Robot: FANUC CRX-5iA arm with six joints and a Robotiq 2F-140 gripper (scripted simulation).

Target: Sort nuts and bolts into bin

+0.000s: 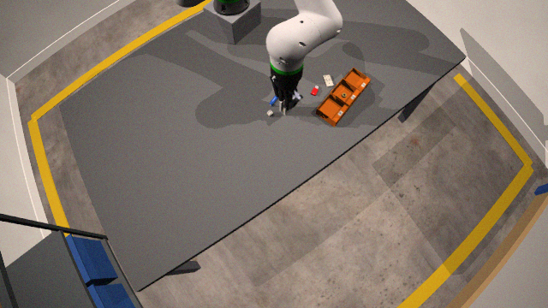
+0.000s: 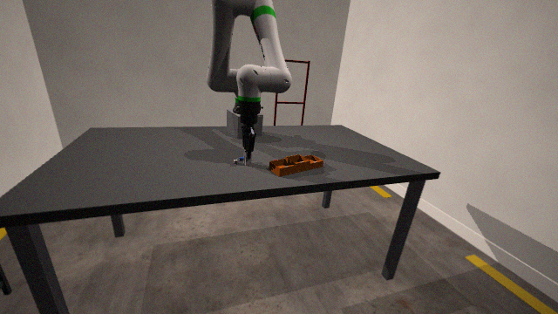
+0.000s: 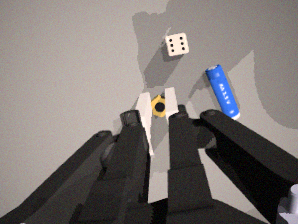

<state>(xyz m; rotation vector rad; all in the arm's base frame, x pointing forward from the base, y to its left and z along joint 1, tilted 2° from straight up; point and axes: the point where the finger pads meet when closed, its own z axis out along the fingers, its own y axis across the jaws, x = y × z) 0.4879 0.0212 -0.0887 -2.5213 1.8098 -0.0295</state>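
Now: hand 23 cm to the right of the orange three-compartment bin, 3 cm short of it and 1 cm above it. Round my hand: red usb stick: 14 cm to the left, 3 cm below, 3 cm behind; blue cylinder: 5 cm behind, 3 cm below, 2 cm to the right; small white die: 5 cm to the right, 3 cm below, 1 cm behind.
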